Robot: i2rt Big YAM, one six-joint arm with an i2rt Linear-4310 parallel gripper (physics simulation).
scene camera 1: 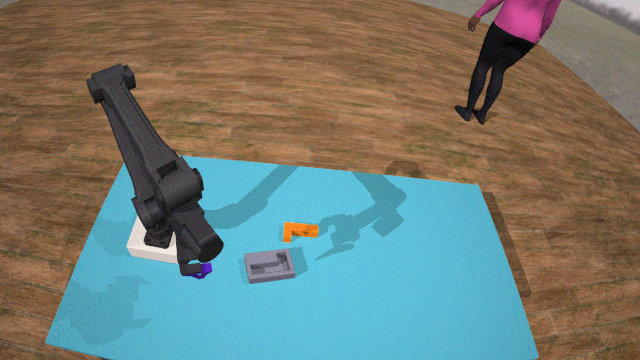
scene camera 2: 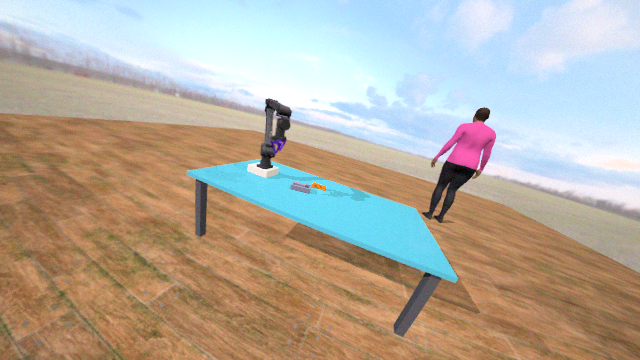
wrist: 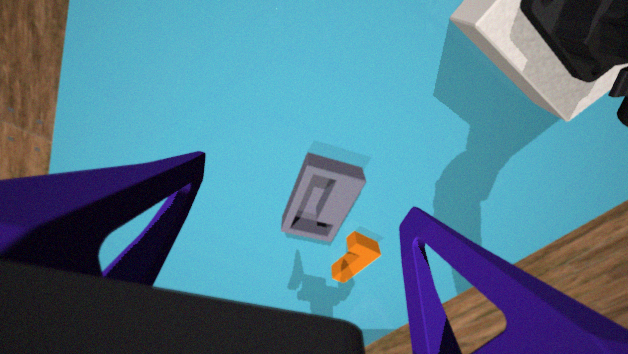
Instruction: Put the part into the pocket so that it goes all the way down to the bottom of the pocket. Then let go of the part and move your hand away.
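Frame: origin at the arm's base, x ahead, y right, z down, level; centimetres.
Where they show: gripper, between the fingertips: [scene camera 2: 277, 151] [wrist: 311, 192]; arm's base, origin of its link: [scene camera 1: 160, 231] [scene camera 2: 264, 166] [wrist: 595, 3].
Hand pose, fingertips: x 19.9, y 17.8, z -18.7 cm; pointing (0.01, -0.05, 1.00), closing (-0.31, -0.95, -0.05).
Each offset is from my fingertips to the top centre of the thing. "spot": to the spot under its first point. Level surfaces: height alone.
The orange L-shaped part {dy -27.4, dx +25.2, dz +21.4 cm} [scene camera 1: 288, 231] [scene camera 2: 318, 186] [wrist: 366, 250] lies on the table, outside the pocket. The grey block {dy -13.7, dx +16.0, dz +20.8 cm} [scene camera 1: 272, 277] [scene camera 2: 301, 188] [wrist: 346, 197] stands close to it on the table, with its empty L-shaped pocket {spot: dy -13.7, dx +17.3, dz +23.9 cm} [wrist: 315, 200] facing up. The part lies on the far side of the block in the first scene view. My gripper [scene camera 1: 202, 270] [scene camera 2: 278, 145] [wrist: 311, 192] is wide open with nothing between its purple fingers. It hangs well above the table, between the arm's base and the block in the first scene view. In the wrist view the block and the part appear between the fingers.
The blue table {dz +24.4 cm} [scene camera 1: 400, 300] [scene camera 2: 350, 225] [wrist: 175, 90] carries the arm's white base [scene camera 1: 150, 251] [scene camera 2: 260, 171] [wrist: 525, 80]. Shadows of the arm fall on the table near the part. A person in a pink top [scene camera 1: 527, 17] [scene camera 2: 473, 145] stands on the floor beyond the table.
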